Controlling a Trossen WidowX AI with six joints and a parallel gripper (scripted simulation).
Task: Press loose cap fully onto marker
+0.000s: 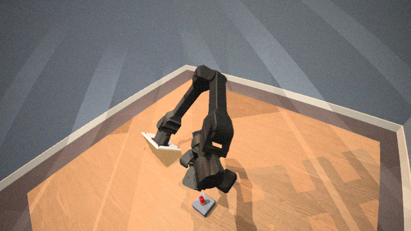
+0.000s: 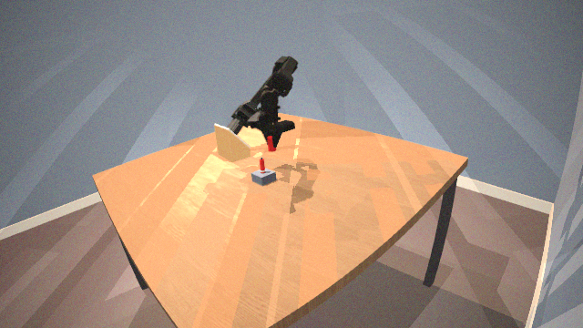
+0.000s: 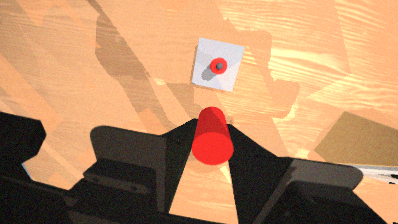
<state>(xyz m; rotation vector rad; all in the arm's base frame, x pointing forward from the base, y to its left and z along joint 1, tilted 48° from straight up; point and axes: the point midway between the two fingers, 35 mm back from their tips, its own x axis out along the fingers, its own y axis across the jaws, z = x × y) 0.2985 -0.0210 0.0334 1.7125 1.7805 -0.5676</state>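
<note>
Right now the red marker is 1 cm ahead of my gripper tip, 5 cm to the right of it and 5 cm below it. From my gripper tip the other things lie so: block (1 cm ahead, 5 cm to the right, 10 cm below); red cap (1 cm above).
</note>
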